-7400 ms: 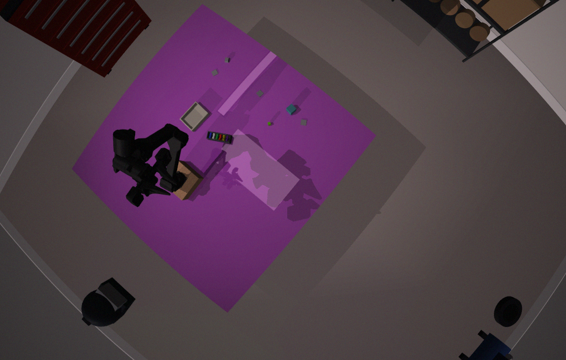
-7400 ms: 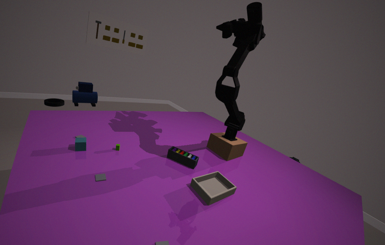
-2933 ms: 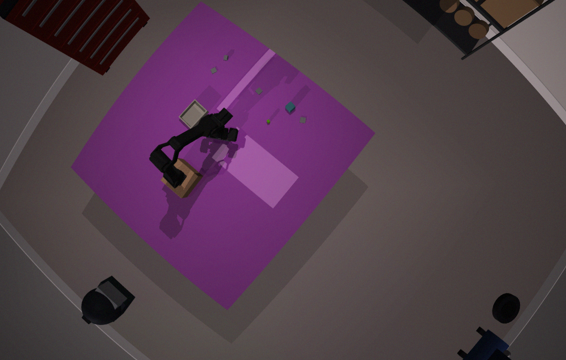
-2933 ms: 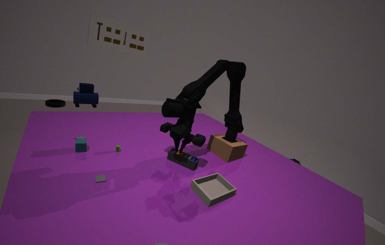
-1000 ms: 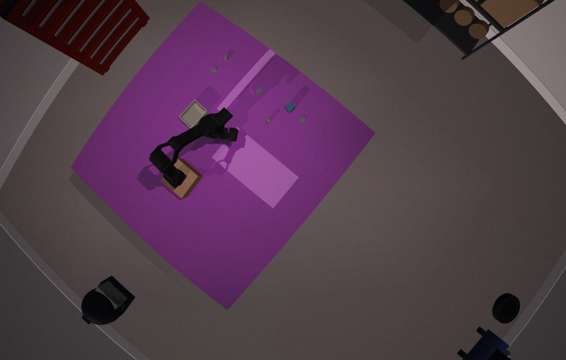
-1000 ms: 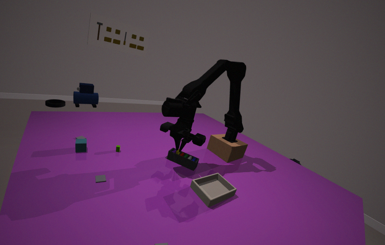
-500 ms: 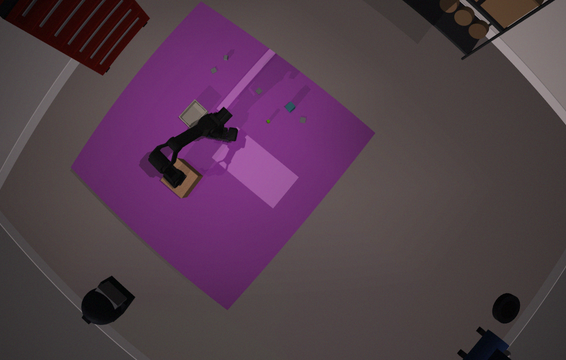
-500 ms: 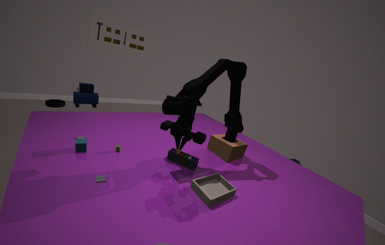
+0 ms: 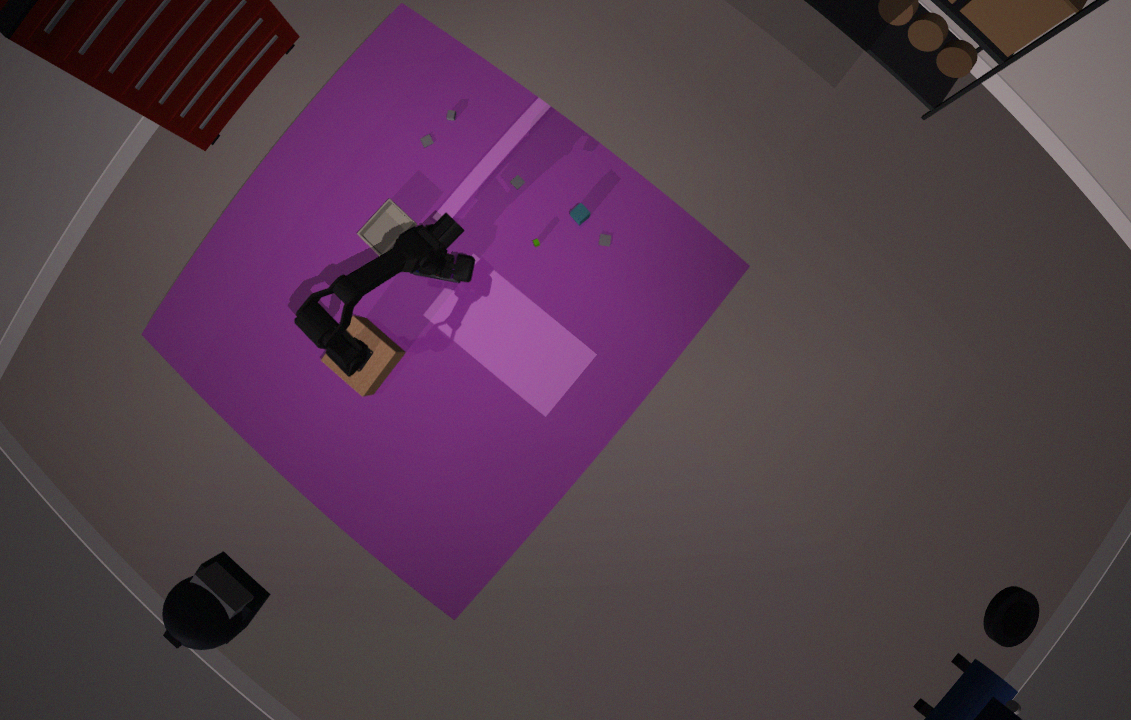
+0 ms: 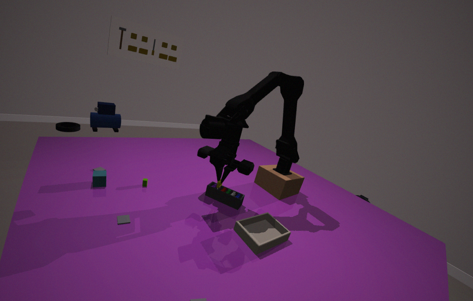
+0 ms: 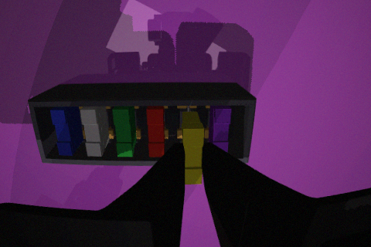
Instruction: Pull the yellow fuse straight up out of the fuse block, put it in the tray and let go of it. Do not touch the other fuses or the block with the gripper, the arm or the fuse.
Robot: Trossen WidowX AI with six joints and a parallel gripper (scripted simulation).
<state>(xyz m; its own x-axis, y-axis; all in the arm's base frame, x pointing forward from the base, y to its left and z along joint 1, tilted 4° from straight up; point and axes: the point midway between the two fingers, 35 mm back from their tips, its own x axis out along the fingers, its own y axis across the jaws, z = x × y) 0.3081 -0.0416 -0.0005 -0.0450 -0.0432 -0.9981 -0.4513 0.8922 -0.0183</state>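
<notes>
My gripper tip is now 1 cm past the grey tray, 21 cm to the right of it and 6 cm above it. Also, from my gripper tip: yellow fuse 1 cm below; then teal cube 34 cm ahead, 19 cm to the right, 4 cm below; then small green cube 21 cm ahead, 14 cm to the right, 5 cm below.
</notes>
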